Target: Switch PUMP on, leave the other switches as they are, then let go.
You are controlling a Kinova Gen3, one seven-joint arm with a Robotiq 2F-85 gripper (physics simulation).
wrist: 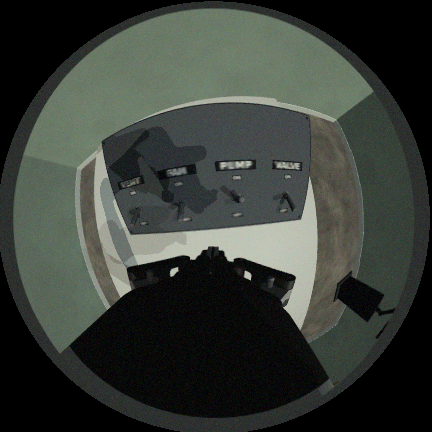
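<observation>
There's a dark grey switch panel that I can see, and my gripper is there as well.
</observation>
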